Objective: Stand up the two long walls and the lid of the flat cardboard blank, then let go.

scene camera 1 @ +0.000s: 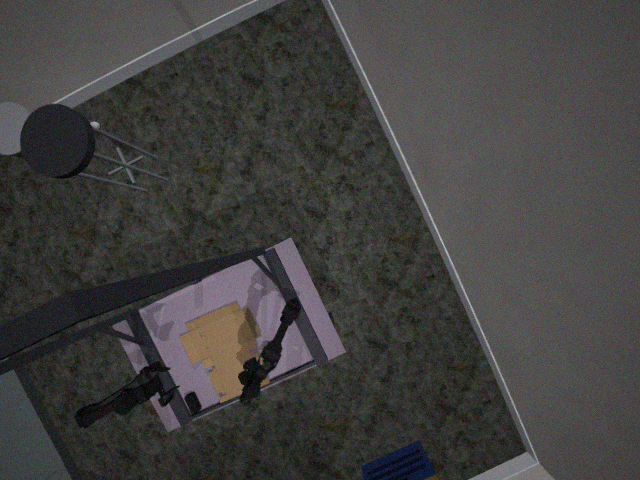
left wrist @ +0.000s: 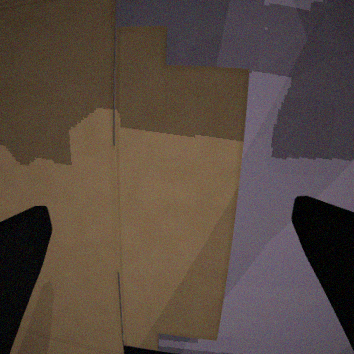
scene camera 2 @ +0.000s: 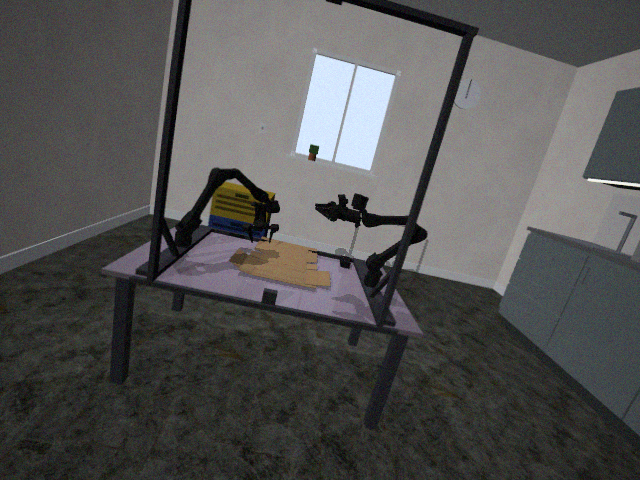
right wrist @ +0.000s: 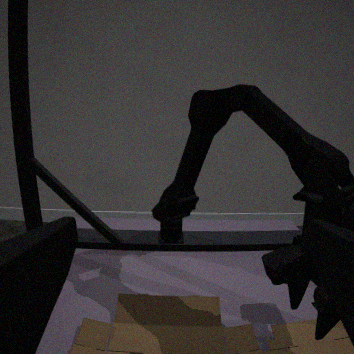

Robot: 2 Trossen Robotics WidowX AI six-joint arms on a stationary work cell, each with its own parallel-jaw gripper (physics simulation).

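Seen in the pictures: left gripper, fingertip midpoint: (scene camera 1: 257,363) (left wrist: 172,213) (scene camera 2: 261,243) (right wrist: 304,322); right gripper, fingertip midpoint: (scene camera 1: 174,377) (scene camera 2: 315,206) (right wrist: 194,231); left arm's base, link origin: (scene camera 1: 293,304) (scene camera 2: 181,244) (right wrist: 170,237); right arm's base, link origin: (scene camera 2: 370,285).
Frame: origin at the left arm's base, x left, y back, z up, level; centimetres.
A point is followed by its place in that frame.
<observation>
The cardboard blank (scene camera 1: 222,333) @[z -1.8, x -1.8, y -46.8 cm] (scene camera 2: 289,266) @[z -1.7, x 6.4, y -51.1 cm] (left wrist: 175,200) @[z 0.2, x 22.4, y -34.0 cm] (right wrist: 200,340) @[z -1.4, x 4.8, y -32.9 cm] lies spread on the table (scene camera 1: 217,284) @[z -1.9, x -29.5, y -36.4 cm] (scene camera 2: 206,279) @[z -1.9, x -26.9, y -20.0 cm] (left wrist: 310,275) @[z -1.9, x 27.7, y -26.6 cm], its large panels low and about flat. A shaded side panel (scene camera 2: 240,257) @[z -0.2, x 0.4, y -27.5 cm] shows at its left in scene camera 2; its exact tilt is unclear. My left gripper (scene camera 1: 248,396) (scene camera 2: 261,238) @[z 2.2, x 21.9, y -33.8 cm] (left wrist: 172,213) @[z 2.2, x 21.9, y -33.8 cm] (right wrist: 304,322) @[z 2.2, x 21.9, y -33.8 cm] is open and empty, pointing down above the blank near the table's back edge. Part of the blank is hidden under it in scene camera 1. My right gripper (scene camera 1: 172,379) @[z 31.5, x 0.1, y -56.3 cm] (scene camera 2: 317,206) @[z 31.5, x 0.1, y -56.3 cm] (right wrist: 194,231) @[z 31.5, x 0.1, y -56.3 cm] is open and empty, raised and level, off to the side of the blank.
A small black block (scene camera 1: 192,401) @[z 1.6, x 27.1, y -80.0 cm] (scene camera 2: 344,261) @[z 1.6, x 23.4, y -80.2 cm] sits on the table beside the blank. Another dark block (scene camera 2: 268,296) @[z 1.8, x -38.0, y -45.4 cm] is at the front edge. Dark frame posts (scene camera 2: 168,129) @[z 51.0, x -38.0, y -3.7 cm] rise at both sides. A yellow and blue crate (scene camera 2: 242,201) stands behind the table.
</observation>
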